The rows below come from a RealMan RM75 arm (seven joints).
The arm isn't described. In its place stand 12 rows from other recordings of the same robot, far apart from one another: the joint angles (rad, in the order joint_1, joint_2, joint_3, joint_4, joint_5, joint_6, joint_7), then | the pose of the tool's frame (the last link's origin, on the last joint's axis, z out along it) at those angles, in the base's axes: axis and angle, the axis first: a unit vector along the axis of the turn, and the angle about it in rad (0 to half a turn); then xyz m.
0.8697, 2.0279, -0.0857, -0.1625, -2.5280, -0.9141, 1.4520 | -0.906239 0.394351 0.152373 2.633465 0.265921 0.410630 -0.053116
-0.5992, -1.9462, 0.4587, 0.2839, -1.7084, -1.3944, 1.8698 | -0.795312 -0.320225 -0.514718 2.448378 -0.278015 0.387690 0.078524
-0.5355, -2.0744, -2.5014, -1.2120, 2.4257, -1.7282, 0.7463 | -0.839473 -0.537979 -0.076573 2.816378 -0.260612 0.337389 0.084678
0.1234, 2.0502, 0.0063, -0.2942, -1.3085, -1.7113, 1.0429 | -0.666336 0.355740 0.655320 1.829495 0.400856 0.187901 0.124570
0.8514, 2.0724, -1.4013, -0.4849, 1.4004, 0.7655, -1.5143 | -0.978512 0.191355 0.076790 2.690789 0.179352 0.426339 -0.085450
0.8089, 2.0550, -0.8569, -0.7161, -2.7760, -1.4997, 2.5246 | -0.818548 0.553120 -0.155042 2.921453 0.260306 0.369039 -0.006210
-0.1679, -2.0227, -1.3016, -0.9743, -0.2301, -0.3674, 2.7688 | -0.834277 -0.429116 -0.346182 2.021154 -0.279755 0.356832 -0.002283
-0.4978, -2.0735, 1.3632, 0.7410, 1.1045, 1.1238, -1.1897 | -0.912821 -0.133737 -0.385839 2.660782 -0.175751 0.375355 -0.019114
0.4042, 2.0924, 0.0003, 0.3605, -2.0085, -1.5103, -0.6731 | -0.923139 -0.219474 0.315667 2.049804 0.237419 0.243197 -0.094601
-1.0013, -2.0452, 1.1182, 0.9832, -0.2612, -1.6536, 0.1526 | -0.805761 -0.546763 0.227594 2.652818 -0.151779 0.413899 0.025273
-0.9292, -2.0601, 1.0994, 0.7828, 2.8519, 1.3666, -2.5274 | -0.888234 -0.394854 0.234800 2.722483 -0.207687 0.417106 -0.006776
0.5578, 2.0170, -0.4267, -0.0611, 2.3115, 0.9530, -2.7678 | -0.823716 0.438727 0.359181 1.695910 0.372582 0.372707 0.053026
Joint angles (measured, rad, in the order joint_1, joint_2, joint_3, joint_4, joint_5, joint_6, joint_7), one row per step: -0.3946 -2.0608 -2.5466 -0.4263 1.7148 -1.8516 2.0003; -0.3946 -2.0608 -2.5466 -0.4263 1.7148 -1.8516 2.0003; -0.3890 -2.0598 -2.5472 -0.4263 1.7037 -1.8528 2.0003; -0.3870 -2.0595 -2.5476 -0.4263 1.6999 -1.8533 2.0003; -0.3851 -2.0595 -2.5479 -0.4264 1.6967 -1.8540 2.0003; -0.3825 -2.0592 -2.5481 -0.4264 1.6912 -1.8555 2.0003; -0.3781 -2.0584 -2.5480 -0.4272 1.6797 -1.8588 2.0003; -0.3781 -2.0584 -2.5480 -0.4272 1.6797 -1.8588 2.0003; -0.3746 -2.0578 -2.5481 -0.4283 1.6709 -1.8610 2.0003; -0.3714 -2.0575 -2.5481 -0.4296 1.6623 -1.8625 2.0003; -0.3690 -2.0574 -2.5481 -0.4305 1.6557 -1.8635 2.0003; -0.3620 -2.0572 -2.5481 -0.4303 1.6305 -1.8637 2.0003; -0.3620 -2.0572 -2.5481 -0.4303 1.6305 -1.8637 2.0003; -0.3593 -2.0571 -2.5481 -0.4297 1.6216 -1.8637 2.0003; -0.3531 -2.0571 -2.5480 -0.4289 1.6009 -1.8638 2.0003; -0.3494 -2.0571 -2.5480 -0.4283 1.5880 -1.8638 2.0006; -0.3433 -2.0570 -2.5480 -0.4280 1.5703 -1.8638 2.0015; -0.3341 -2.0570 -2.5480 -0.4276 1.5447 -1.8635 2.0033
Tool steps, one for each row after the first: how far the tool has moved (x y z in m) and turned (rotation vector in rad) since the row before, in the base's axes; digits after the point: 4 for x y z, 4 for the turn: 0.0000 0.0000 0.0000 0.0000 0.0000 0.0000; -0.0012 -0.0007 0.0017 0.0094 -0.0064 0.0063; -0.0004 -0.0003 0.0006 0.0034 -0.0023 0.0023; -0.0003 -0.0003 0.0004 0.0027 -0.0023 0.0018; -0.0004 -0.0004 0.0008 0.0043 -0.0038 0.0022; -0.0006 -0.0006 0.0018 0.0091 -0.0071 0.0027; 0.0000 0.0000 0.0000 0.0000 0.0000 0.0000; -0.0005 -0.0004 0.0014 0.0075 -0.0049 0.0023; -0.0004 -0.0003 0.0013 0.0074 -0.0045 0.0024; -0.0003 -0.0002 0.0009 0.0057 -0.0036 0.0019; -0.0011 -0.0002 0.0029 0.0205 -0.0142 0.0099; 0.0000 0.0000 0.0000 0.0000 0.0000 0.0000; -0.0005 -0.0002 0.0010 0.0070 -0.0053 0.0041; -0.0010 -0.0004 0.0023 0.0165 -0.0121 0.0089; -0.0006 -0.0002 0.0014 0.0106 -0.0074 0.0054; -0.0012 -0.0006 0.0021 0.0152 -0.0093 0.0080; -0.0018 -0.0009 0.0030 0.0225 -0.0130 0.0120
